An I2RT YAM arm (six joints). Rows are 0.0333 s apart.
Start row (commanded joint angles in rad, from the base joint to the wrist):
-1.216 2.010 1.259 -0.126 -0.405 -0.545
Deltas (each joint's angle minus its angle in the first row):
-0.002 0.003 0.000 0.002 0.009 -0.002
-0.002 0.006 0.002 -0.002 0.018 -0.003
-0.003 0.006 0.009 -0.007 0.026 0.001
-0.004 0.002 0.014 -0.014 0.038 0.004
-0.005 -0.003 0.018 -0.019 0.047 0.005
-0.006 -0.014 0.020 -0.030 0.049 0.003
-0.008 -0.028 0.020 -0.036 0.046 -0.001
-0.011 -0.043 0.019 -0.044 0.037 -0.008
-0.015 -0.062 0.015 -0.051 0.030 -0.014
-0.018 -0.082 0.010 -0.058 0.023 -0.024
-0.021 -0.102 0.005 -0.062 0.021 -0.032
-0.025 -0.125 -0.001 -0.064 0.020 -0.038
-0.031 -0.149 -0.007 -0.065 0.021 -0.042
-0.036 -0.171 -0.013 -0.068 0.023 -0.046
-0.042 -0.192 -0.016 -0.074 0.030 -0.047
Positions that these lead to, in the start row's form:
-1.218 2.013 1.259 -0.124 -0.396 -0.547
-1.218 2.016 1.261 -0.128 -0.387 -0.548
-1.219 2.016 1.268 -0.133 -0.379 -0.544
-1.220 2.012 1.273 -0.140 -0.367 -0.541
-1.221 2.007 1.277 -0.145 -0.358 -0.540
-1.222 1.996 1.279 -0.156 -0.356 -0.542
-1.224 1.982 1.279 -0.162 -0.359 -0.546
-1.227 1.967 1.278 -0.170 -0.368 -0.553
-1.231 1.948 1.274 -0.177 -0.375 -0.559
-1.234 1.928 1.269 -0.184 -0.382 -0.569
-1.237 1.908 1.264 -0.188 -0.384 -0.577
-1.241 1.885 1.258 -0.190 -0.385 -0.583
-1.247 1.861 1.252 -0.191 -0.384 -0.587
-1.252 1.839 1.246 -0.194 -0.382 -0.591
-1.258 1.818 1.243 -0.200 -0.375 -0.592

